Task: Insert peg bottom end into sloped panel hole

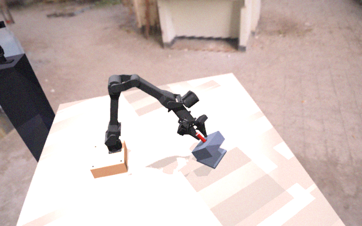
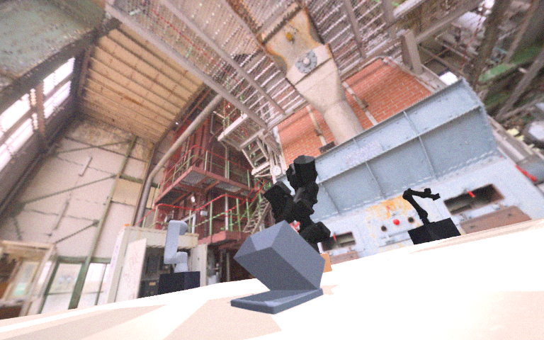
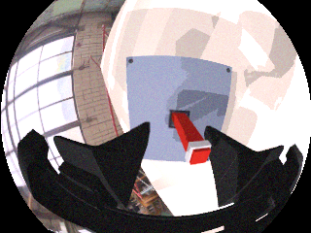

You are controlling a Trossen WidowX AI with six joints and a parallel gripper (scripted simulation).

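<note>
Right now the red peg is 1 cm behind my gripper tip, 1 cm to the left of it and 1 cm above it. Also, from my gripper tip: sloped panel (2 cm ahead, 2 cm to the right, 3 cm below).
</note>
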